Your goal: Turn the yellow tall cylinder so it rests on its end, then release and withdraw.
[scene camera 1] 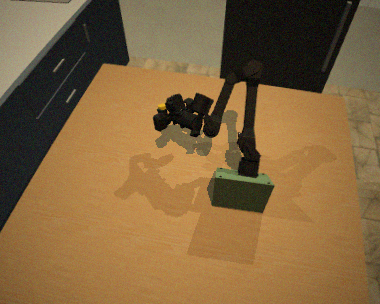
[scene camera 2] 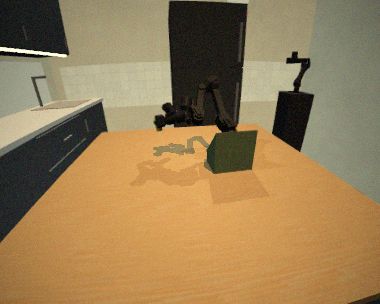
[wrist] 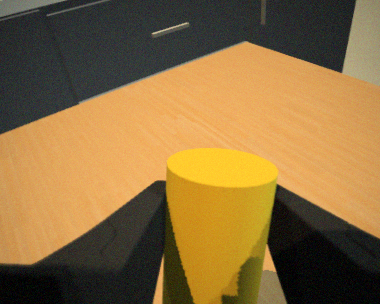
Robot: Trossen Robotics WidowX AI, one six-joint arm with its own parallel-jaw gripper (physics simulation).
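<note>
The yellow tall cylinder [scene camera 1: 161, 107] [wrist: 220, 230] is between the two black fingers of my gripper [scene camera 1: 162, 112] [scene camera 2: 159, 123] [wrist: 214, 193]. The gripper is shut on it. In the wrist view its round end face and upper side show, with a finger pressed to each side; its lower part is cut off by the frame's edge. In scene camera 2 the cylinder is dark and mostly hidden by the gripper. The gripper holds it above the wooden table [scene camera 1: 125, 250] [scene camera 2: 150, 240] [wrist: 100, 165], apart from its shadow. Its exact tilt is hard to tell.
The arm's base stands on a green block [scene camera 1: 240, 192] [scene camera 2: 235, 152], to the right of the gripper in both scene views. Dark cabinets [scene camera 1: 50, 100] [scene camera 2: 55, 150] [wrist: 125, 50] stand beyond the table's left edge. A dark fridge [scene camera 1: 280, 40] [scene camera 2: 207, 50] stands behind the table.
</note>
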